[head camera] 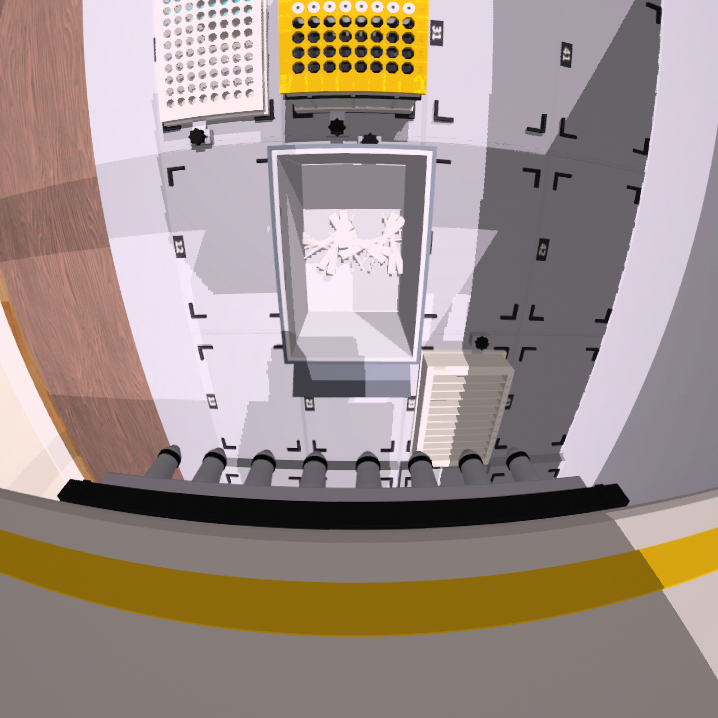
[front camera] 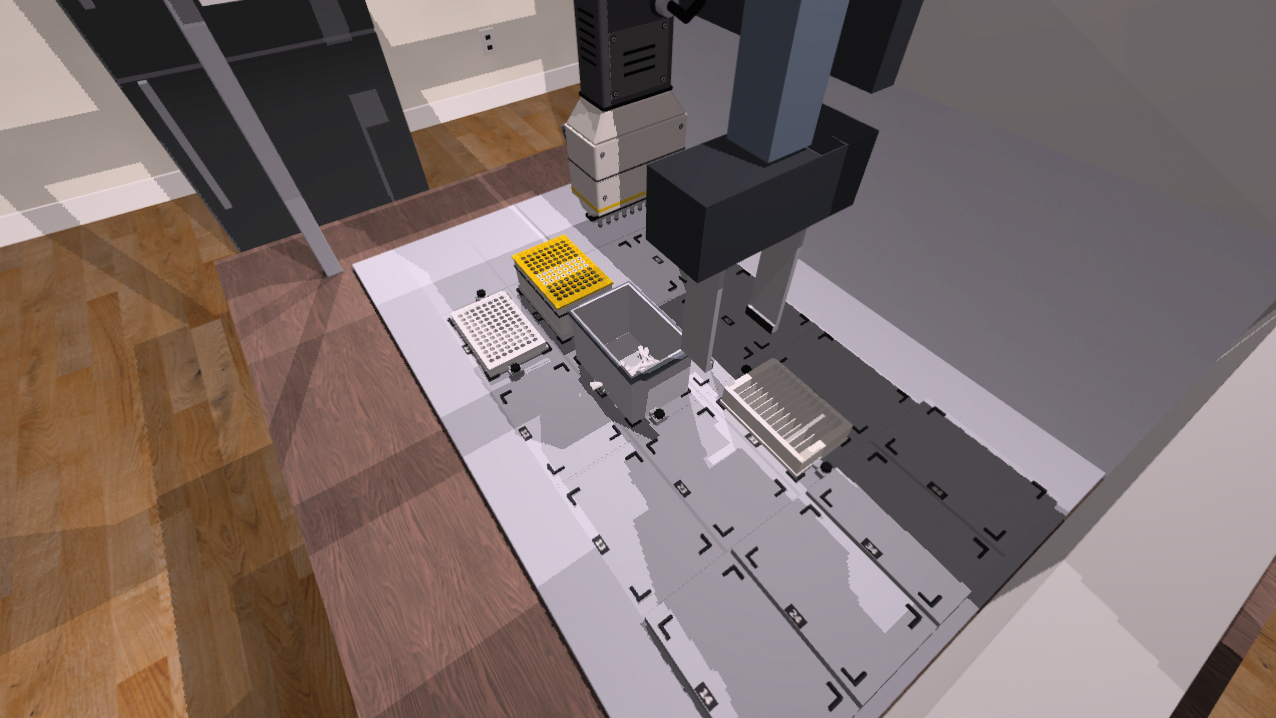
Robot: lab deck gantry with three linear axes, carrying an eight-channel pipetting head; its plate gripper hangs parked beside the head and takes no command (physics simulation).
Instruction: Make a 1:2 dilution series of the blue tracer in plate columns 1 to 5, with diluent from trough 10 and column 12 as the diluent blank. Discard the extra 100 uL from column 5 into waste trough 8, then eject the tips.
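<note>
The pipetting head (front camera: pixel 627 156) (head camera: pixel 361 555) is raised; its row of nozzles (front camera: pixel 621 214) (head camera: pixel 367 463) is bare of tips. My parked plate gripper (front camera: pixel 733 342) hangs beside it, open and empty, its two paddles apart. The white plate (front camera: pixel 499 332) (head camera: pixel 259 73) lies at the deck's left; pale cyan shows in a few wells at the head view's top edge, where the plate is cut off. The trough block (front camera: pixel 787 415) (head camera: pixel 462 408) stands at the right; its liquid levels cannot be told. Loose white tips (front camera: pixel 640 359) (head camera: pixel 354 244) lie piled inside the grey waste bin (front camera: pixel 664 388) (head camera: pixel 351 184).
The yellow tip rack (front camera: pixel 587 292) (head camera: pixel 352 83) stands between plate and bin in the head view, with some tips in it and several empty rows. A small white thing (front camera: pixel 596 385) lies beside the bin. A grey upright post (front camera: pixel 258 133) stands at the table's left edge.
</note>
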